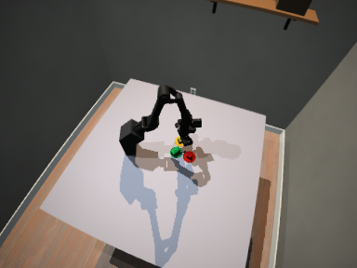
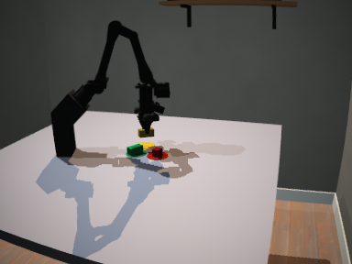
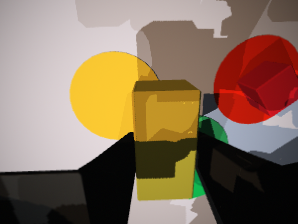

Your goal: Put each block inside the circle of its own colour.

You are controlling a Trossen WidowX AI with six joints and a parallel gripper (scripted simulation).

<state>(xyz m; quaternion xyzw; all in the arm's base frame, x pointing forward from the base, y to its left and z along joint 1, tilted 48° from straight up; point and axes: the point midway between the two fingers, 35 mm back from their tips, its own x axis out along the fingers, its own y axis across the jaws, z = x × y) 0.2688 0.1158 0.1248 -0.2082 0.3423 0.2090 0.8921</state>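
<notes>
Right now my hand is 30 mm past the yellow circle, 20 mm to the right of it and 110 mm above it. Also, from my hand: green block: 20 mm behind, 80 mm to the right, 90 mm below; then green circle: 10 mm behind, 70 mm to the right, 110 mm below; then yellow block: 30 mm below.
</notes>
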